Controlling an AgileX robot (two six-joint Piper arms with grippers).
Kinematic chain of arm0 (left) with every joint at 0, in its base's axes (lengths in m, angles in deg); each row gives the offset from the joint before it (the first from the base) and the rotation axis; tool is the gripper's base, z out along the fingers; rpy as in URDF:
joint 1: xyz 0 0 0.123 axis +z
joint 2: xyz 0 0 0 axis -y
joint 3: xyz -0.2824 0 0.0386 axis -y
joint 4: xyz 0.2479 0 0.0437 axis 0.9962 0 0.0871
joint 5: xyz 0 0 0 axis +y
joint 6: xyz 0.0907 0 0.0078 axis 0.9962 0 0.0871
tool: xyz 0 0 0 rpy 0 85 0
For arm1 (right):
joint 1: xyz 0 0 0.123 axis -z
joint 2: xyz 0 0 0 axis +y
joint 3: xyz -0.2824 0 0.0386 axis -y
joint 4: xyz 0.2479 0 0.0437 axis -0.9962 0 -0.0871
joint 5: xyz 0 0 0 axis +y
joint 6: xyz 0.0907 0 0.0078 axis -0.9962 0 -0.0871
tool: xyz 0 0 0 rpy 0 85 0
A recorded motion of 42 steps. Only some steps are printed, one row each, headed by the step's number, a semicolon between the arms.
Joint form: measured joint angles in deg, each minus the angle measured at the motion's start. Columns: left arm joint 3, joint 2, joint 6, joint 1, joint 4, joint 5; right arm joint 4, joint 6, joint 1, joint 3, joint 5, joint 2.
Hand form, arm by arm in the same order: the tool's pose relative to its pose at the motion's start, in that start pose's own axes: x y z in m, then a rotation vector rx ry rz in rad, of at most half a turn. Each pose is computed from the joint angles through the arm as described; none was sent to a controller.
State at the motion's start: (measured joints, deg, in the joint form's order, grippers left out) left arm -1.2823 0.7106 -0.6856 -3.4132 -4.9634 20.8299; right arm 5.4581 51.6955 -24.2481 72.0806 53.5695 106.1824
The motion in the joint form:
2: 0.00 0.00 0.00 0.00 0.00 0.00; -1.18 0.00 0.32 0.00 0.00 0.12
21: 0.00 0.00 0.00 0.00 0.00 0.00; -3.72 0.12 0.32 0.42 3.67 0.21
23: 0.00 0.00 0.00 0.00 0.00 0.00; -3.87 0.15 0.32 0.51 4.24 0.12
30: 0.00 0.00 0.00 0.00 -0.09 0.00; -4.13 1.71 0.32 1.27 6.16 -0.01
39: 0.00 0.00 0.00 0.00 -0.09 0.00; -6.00 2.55 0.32 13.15 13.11 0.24
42: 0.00 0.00 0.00 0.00 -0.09 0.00; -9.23 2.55 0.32 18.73 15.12 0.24
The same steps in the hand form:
2: 0.0000 0.0000 0.0000 0.0000 0.0000 0.0000; 0.0004 -0.0002 0.0009 -0.0119 -0.0110 0.0176
21: 0.0000 0.0000 0.0000 0.0000 0.0000 0.0000; 0.0003 0.0051 -0.0004 -0.0803 -0.0039 0.0405
23: 0.0000 0.0000 0.0000 0.0000 0.0000 0.0000; 0.0005 0.0056 -0.0014 -0.0871 -0.0015 0.0414
30: 0.0000 -0.0001 0.0000 0.0006 0.0000 -0.0015; 0.0006 0.0058 -0.0052 -0.1037 0.0051 0.0165
39: 0.0000 -0.0001 0.0000 0.0006 0.0000 -0.0015; -0.0156 -0.0190 -0.0507 -0.0539 -0.0655 0.0213
42: 0.0000 -0.0001 0.0000 0.0006 0.0000 -0.0015; -0.0251 -0.0276 -0.0748 -0.0343 -0.1445 0.0420

